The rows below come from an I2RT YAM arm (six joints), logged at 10 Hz.
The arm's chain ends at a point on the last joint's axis. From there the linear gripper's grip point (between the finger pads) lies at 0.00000 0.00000 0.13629 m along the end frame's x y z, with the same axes.
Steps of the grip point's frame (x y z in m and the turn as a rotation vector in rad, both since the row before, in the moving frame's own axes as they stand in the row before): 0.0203 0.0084 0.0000 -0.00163 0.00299 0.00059; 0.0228 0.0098 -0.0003 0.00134 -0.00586 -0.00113; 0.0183 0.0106 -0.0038 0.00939 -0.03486 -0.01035; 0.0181 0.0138 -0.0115 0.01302 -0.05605 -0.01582; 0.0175 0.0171 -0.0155 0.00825 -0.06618 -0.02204; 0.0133 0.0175 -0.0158 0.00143 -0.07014 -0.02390; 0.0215 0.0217 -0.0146 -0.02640 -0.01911 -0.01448
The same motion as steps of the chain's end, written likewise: 0.0199 0.0082 0.0000 -0.00163 0.00299 0.00059; 0.0236 0.0100 -0.0003 0.00134 -0.00586 -0.00113; 0.0231 0.0119 -0.0037 0.00939 -0.03486 -0.01035; 0.0257 0.0155 -0.0113 0.01302 -0.05605 -0.01582; 0.0265 0.0181 -0.0152 0.00825 -0.06618 -0.02204; 0.0229 0.0176 -0.0155 0.00143 -0.07014 -0.02390; 0.0241 0.0181 -0.0145 -0.02640 -0.01911 -0.01448
